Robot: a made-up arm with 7 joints. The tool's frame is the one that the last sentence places.
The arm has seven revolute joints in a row. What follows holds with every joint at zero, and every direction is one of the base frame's.
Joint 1 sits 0.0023 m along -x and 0.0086 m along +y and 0.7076 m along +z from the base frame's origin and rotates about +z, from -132.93 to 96.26 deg.
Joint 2 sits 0.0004 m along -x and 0.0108 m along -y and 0.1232 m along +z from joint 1 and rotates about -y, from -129.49 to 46.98 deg.
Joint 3 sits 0.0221 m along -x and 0.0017 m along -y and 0.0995 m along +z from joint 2 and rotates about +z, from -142.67 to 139.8 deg.
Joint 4 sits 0.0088 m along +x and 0.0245 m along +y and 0.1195 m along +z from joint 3 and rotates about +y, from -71.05 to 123.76 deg.
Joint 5 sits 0.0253 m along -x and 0.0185 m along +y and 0.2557 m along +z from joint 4 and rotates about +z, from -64.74 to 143.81 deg.
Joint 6 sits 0.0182 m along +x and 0.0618 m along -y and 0.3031 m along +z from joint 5 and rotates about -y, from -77.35 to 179.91 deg.
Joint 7 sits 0.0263 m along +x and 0.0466 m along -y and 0.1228 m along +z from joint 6 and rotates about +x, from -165.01 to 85.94 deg.
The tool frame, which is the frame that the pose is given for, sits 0.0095 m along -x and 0.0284 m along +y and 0.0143 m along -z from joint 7; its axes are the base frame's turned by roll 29.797, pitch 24.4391 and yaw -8.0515 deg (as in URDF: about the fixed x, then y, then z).
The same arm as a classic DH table. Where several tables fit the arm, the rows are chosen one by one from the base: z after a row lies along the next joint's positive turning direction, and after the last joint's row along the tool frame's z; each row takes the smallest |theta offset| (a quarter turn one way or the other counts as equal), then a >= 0, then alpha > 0; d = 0 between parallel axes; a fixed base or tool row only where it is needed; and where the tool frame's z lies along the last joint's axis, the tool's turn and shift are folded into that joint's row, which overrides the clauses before.
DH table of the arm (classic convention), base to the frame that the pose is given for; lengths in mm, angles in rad. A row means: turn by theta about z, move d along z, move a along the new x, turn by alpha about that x. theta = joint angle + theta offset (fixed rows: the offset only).
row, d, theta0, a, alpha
base (fixed), 0, -1.3095, -8.9, 0
joint 1, 830.8, 1.3095, -0.4, 1.5708
joint 2, 12.5, 0, -22.1, -1.5708
joint 3, 219, 0, 8.8, -1.5708
joint 4, 43, 0, -25.3, 1.5708
joint 5, 558.8, 0, 18.2, 1.5708
joint 6, 108.4, 1.5708, 122.8, 1.5708
joint 7, 25.1, -0.9692, 15.3, -1.2809
tool (fixed), -29.1, -1.9169, 0, 0
Joint limits (rad, base to tool): -2.3201..1.6801 -2.26..0.82 -2.4901..2.44 -1.2401..2.16 -1.1299..2.51 -1.35..3.14 -2.88..1.4999

